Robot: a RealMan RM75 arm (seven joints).
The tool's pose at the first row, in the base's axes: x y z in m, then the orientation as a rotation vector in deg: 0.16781 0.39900 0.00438 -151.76 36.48 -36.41
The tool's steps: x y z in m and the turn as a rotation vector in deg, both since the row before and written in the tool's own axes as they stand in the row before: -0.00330 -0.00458 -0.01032 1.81 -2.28 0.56; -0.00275 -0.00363 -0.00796 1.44 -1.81 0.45; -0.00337 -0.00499 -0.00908 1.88 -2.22 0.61; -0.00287 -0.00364 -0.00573 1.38 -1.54 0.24; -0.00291 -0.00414 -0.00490 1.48 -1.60 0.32; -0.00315 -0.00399 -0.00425 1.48 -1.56 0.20; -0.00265 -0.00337 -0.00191 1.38 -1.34 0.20; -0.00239 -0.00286 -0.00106 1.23 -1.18 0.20; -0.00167 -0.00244 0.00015 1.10 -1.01 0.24; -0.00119 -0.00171 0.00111 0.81 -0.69 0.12
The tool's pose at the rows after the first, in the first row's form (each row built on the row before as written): 0.16164 0.40222 0.01386 -150.15 35.68 -33.45; 0.15685 0.40447 0.02135 -148.83 35.05 -31.13; 0.15157 0.40746 0.03040 -147.05 34.30 -28.33; 0.14785 0.40979 0.03632 -145.79 33.52 -26.49; 0.14463 0.41260 0.04192 -144.39 32.79 -24.58; 0.14145 0.41544 0.04699 -143.02 31.93 -22.79; 0.13943 0.41840 0.05002 -141.71 31.19 -21.28; 0.13778 0.42114 0.05221 -140.52 30.57 -19.95; 0.13707 0.42377 0.05337 -139.43 30.11 -18.81; 0.13690 0.42612 0.05344 -138.64 29.72 -18.06
